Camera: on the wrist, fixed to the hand. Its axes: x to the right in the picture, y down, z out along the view.
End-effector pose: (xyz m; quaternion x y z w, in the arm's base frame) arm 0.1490 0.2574 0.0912 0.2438 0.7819 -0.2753 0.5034
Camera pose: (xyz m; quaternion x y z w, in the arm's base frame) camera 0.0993 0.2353 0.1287 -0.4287 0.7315 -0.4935 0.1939
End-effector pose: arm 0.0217 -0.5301 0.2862 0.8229 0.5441 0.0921 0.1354
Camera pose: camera -0.0431 -0.5225 0.2968 0.1826 0.9543 -0.0065 0.2366
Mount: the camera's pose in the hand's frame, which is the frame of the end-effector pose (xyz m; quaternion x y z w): -0.0183 -0.0558 -0.0303 -0.0786 -0.0217 -0.7086 0.7009
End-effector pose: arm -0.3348 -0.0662 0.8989 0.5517 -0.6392 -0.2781 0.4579
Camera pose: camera -0.2831 -0.0573 0.8587 0.7976 -0.0452 -0.5816 0.1534
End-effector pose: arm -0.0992 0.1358 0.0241 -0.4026 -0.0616 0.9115 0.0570
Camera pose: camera -0.0615 0.1900 0.0260 -0.2232 -0.4013 0.6024 0.6529
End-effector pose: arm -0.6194 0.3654 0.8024 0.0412 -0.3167 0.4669 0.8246
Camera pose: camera -0.5670 0.3315 0.7807 0.1986 -0.2474 -0.2829 0.9052
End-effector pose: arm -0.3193 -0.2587 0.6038 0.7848 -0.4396 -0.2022 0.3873
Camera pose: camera -0.2793 -0.2127 0.5783 0.8267 0.2555 -0.4677 0.1803
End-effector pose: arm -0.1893 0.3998 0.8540 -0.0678 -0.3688 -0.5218 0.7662
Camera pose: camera -0.2251 0.3738 0.8049 0.1423 -0.2822 -0.9362 0.1540
